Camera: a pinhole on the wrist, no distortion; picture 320 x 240 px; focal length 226.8 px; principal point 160.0 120.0 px. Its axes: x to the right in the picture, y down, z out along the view. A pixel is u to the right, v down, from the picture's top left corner.
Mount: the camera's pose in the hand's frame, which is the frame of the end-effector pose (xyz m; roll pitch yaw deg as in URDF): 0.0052 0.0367 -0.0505 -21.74 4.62 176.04
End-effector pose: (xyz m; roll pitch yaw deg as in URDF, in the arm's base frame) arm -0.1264 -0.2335 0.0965 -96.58 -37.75 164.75
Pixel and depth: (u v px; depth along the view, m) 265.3 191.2 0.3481
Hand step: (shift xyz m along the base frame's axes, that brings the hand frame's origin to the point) 0.1767 -0.2945 0.0031
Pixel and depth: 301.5 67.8 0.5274
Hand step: 0.1439 -0.5113 -0.2525
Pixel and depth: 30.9 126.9 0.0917
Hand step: -0.0472 -0.0262 0.0281
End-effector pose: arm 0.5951 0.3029 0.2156 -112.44 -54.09 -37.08
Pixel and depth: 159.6 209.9 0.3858
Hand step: 0.0931 0.3373 0.0465
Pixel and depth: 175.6 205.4 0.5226
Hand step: 0.1231 0.4813 0.0283
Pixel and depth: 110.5 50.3 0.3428
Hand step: 0.2752 0.1511 -0.0327
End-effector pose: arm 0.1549 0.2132 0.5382 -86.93 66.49 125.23
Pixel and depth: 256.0 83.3 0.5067
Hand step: -0.3330 -0.2703 0.2667
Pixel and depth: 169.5 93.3 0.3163
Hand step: -0.2273 -0.1157 0.0578
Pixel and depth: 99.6 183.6 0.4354
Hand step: -0.4020 0.0434 0.0371
